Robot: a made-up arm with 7 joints.
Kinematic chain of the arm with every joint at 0, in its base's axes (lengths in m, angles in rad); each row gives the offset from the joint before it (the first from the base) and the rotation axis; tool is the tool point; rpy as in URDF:
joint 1: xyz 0 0 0.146 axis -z
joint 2: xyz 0 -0.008 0.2 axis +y
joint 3: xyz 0 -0.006 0.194 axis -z
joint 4: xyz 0 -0.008 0.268 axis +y
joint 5: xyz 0 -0.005 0.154 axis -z
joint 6: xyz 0 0 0.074 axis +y
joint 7: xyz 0 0 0.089 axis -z
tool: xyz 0 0 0 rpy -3.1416 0 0
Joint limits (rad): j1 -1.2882..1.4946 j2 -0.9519..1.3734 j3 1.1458..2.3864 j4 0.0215..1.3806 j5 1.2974..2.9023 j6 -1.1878..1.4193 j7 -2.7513..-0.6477
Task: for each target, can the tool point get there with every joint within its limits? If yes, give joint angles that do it. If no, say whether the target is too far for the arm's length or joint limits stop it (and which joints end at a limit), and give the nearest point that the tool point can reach.
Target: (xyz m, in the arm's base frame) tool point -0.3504 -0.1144 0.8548
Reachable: yes | joints 0.6703 -0.2940 1.8101 1.2410 1.9944 -0.4672 -1.7670
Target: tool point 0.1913 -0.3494 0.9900
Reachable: yes | joints 0.6855 0.5415 1.2741 0.4211 1.5839 0.4836 -1.8060
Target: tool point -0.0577 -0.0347 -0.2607
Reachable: no: joint limits stop it (at a limit: joint 1, joint 2, joint 3, joint 4, joint 6) | nearest point -0.2041 -0.4888 0.2882 | short by 0.727 m
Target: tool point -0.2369 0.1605 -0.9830
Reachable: no: too far | nearest point 0.3588 0.4139 0.2784 | short by 1.418 m
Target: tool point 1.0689 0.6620 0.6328
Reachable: no: too far | nearest point 0.6460 0.4001 0.5193 | short by 0.510 m
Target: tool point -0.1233 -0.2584 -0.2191
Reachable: no: joint limits stop it (at a limit: joint 1, joint 2, joint 3, joint 4, joint 6) | nearest point -0.1973 -0.5003 0.2822 | short by 0.562 m
